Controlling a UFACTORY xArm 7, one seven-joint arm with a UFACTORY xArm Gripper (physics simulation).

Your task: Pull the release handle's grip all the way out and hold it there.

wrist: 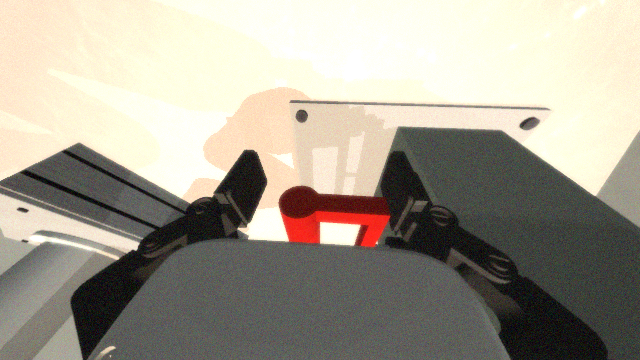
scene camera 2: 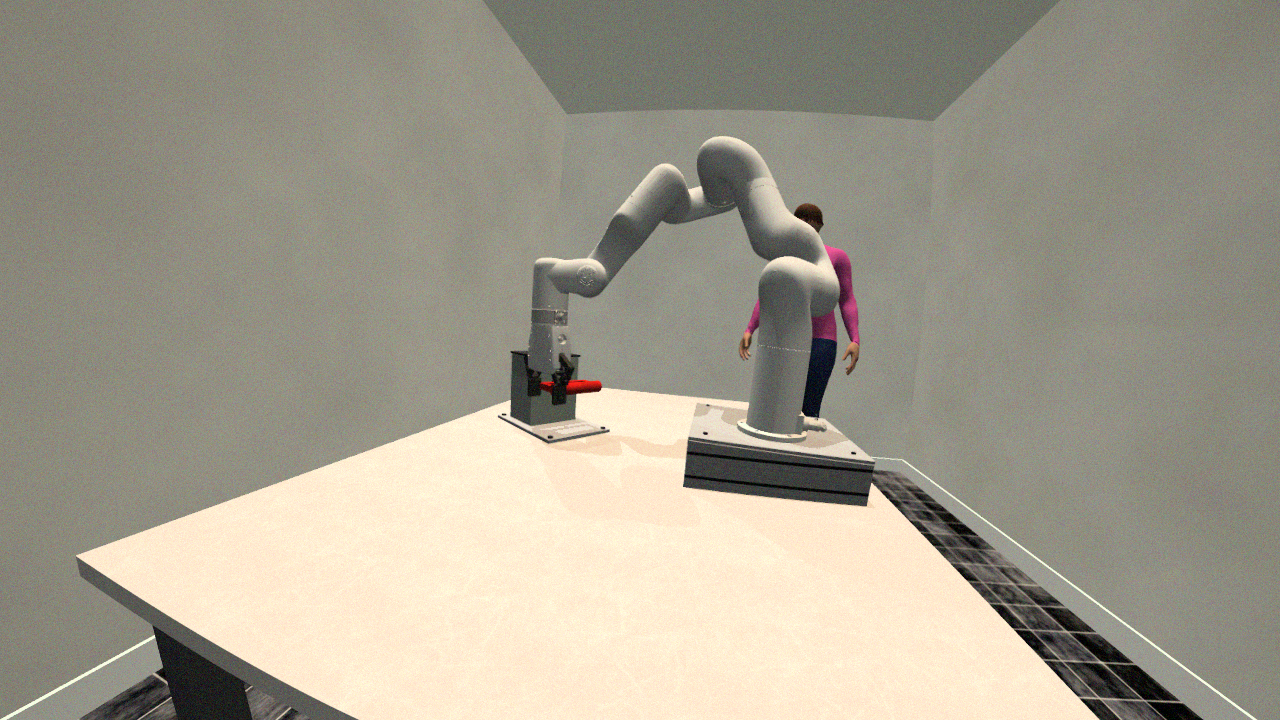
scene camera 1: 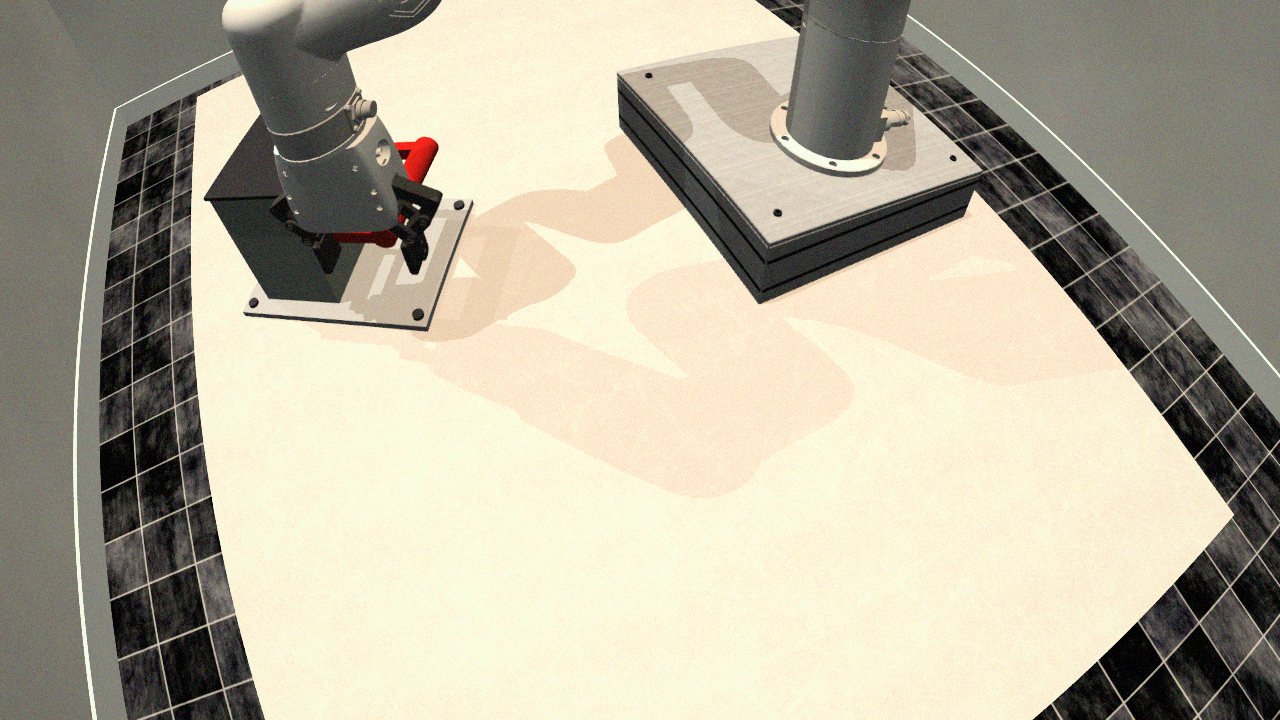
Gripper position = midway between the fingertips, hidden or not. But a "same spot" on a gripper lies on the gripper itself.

The gripper shows in the wrist view, in scene camera 2 [546, 400] and in scene camera 1. The same spot on the gripper: [scene camera 1: 414, 246] is [wrist: 214, 195]. One and the same spot on a pale base plate: [scene camera 2: 556, 432] is [wrist: 327, 144].
